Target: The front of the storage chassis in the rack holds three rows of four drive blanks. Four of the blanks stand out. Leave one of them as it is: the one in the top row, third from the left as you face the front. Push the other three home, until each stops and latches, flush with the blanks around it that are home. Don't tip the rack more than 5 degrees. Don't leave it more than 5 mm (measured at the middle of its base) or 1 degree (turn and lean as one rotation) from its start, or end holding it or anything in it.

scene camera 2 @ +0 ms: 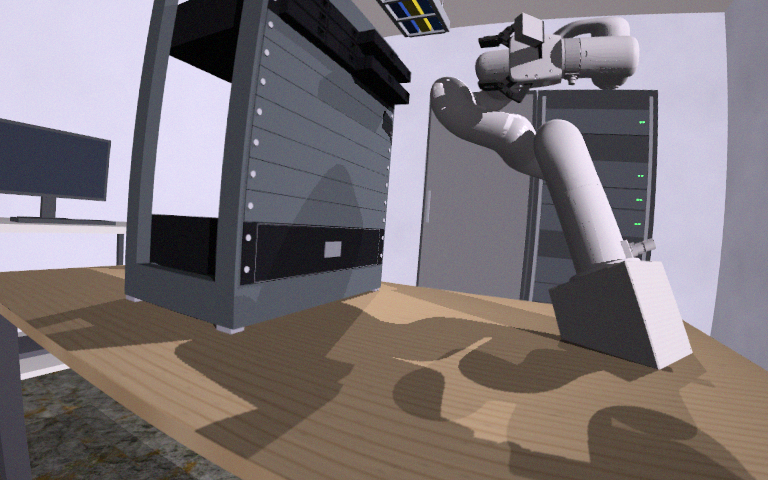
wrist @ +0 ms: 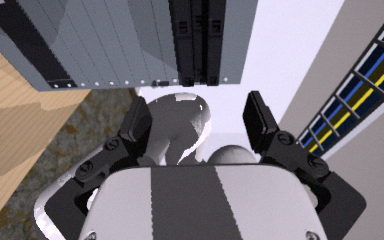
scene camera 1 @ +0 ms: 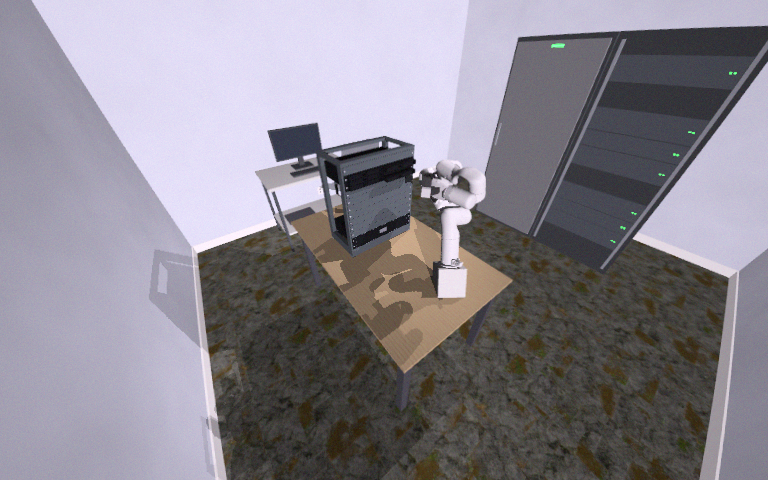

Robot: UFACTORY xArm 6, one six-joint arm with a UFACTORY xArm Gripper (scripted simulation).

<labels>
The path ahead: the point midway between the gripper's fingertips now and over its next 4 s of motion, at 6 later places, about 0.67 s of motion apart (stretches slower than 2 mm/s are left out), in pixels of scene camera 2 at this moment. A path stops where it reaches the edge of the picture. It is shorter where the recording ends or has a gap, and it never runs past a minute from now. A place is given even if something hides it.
The gripper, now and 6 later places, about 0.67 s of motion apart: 479, 63; 479, 63; 469, 62; 450, 59; 443, 58; 441, 58; 430, 63
</labels>
